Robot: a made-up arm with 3 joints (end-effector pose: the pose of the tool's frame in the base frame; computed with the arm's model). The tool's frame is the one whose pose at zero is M.
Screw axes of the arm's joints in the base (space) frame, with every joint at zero. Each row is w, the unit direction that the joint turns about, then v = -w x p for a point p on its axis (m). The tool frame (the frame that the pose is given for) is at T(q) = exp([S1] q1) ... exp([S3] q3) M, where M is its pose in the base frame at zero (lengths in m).
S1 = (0, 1, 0, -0.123, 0, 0)
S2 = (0, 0, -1, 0.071, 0.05, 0)
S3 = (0, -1, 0, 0.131, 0, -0.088)
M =
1 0 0 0.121
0 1 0 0.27
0 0 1 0.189
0 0 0 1
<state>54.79 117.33 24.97</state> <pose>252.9 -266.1 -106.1 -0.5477 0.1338 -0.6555 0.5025</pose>
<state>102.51 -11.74 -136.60</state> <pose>-62.7 273.8 102.7 0.0300 -0.8653 -0.0978 0.4907</pose>
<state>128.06 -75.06 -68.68</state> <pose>154.5 117.4 323.0 -0.3017 -0.7846 -0.5292 0.1154</pose>
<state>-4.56 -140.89 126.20</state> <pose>-142.7 -353.4 112.0 0.8227 -0.3043 0.4594 0.1394</pose>
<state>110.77 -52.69 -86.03</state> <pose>37.8 213.8 281.6 -0.0951 -0.8865 -0.4335 0.1309</pose>
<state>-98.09 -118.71 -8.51</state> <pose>-19.5 -165.3 -169.8 -0.6898 -0.3591 0.5142 0.3617</pose>
